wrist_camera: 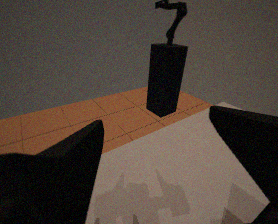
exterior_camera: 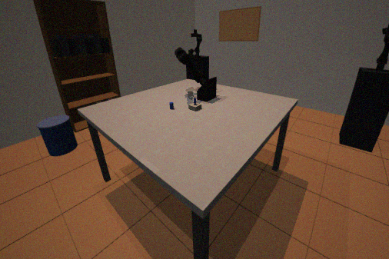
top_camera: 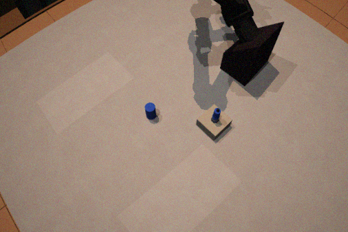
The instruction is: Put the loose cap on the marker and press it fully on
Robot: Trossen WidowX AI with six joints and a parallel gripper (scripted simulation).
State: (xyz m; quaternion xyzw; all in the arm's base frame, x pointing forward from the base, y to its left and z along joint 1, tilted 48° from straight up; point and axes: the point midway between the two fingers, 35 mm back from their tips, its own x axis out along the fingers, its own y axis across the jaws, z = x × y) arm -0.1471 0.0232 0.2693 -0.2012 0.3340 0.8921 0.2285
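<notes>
The marker cap lies 53 cm ahead of my gripper tip, 10 cm to the left of it and 29 cm below it.
</notes>
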